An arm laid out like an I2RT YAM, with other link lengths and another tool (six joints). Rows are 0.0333 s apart.
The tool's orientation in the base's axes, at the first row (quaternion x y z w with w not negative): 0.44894 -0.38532 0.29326 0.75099
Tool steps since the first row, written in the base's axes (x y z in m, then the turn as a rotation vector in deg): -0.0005 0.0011 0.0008 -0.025 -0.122 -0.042; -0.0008 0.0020 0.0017 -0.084 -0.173 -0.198; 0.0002 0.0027 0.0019 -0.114 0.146 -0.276; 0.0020 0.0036 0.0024 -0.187 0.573 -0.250; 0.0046 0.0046 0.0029 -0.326 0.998 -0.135; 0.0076 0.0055 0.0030 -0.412 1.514 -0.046; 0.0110 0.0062 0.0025 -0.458 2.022 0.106; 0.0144 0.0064 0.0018 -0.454 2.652 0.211; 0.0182 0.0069 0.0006 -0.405 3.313 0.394
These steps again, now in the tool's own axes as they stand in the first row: 0.0005 0.0012 -0.0006 -0.060 -0.051 0.105; 0.0012 0.0022 -0.0010 -0.228 -0.096 0.123; 0.0020 0.0018 -0.0019 -0.279 0.028 -0.178; 0.0034 0.0010 -0.0032 -0.256 0.278 -0.532; 0.0053 -0.0004 -0.0047 -0.192 0.620 -0.836; 0.0071 -0.0023 -0.0064 -0.114 0.947 -1.247; 0.0085 -0.0049 -0.0083 0.037 1.267 -1.644; 0.0098 -0.0078 -0.0098 0.187 1.578 -2.181; 0.0108 -0.0111 -0.0118 0.430 1.903 -2.737
